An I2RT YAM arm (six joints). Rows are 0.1 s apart.
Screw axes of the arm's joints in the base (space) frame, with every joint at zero. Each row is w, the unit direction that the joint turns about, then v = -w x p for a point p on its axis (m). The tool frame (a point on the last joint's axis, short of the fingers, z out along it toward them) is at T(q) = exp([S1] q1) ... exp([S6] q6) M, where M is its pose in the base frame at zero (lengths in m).
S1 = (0, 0, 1, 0.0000, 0.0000, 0.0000)
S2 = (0, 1, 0, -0.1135, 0.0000, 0.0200)
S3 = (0, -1, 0, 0.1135, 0.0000, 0.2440)
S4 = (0, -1, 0, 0.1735, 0.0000, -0.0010)
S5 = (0, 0, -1, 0.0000, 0.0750, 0.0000)
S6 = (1, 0, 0, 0.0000, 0.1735, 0.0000)
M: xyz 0.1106 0.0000 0.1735 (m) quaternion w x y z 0.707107 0 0.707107 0
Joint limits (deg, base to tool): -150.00..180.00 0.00..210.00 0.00..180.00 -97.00..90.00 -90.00..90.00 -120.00..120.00
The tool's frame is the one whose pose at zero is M.
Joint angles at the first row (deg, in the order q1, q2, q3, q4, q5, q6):
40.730 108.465 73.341 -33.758 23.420 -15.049
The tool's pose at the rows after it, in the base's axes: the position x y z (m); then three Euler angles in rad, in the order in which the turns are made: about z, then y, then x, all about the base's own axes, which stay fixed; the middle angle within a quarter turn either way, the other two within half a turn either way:
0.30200 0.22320 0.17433 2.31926 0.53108 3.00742
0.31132 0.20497 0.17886 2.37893 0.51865 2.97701
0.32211 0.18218 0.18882 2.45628 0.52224 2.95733
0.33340 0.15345 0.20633 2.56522 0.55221 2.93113
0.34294 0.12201 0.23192 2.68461 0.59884 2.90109
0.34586 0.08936 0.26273 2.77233 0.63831 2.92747
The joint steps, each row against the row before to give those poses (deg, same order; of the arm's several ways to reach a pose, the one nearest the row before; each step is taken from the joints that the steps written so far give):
-2.054 -0.349 0.001 -0.743 0.568 0.066
-3.104 -0.853 0.000 -1.072 -0.153 -0.021
-3.891 -1.682 0.000 -0.370 -0.437 0.020
-4.765 -2.712 0.174 0.239 -0.066 0.219
-5.135 -3.277 1.159 -0.065 -0.262 -0.021
-5.400 -3.892 1.812 -1.310 -3.694 0.021

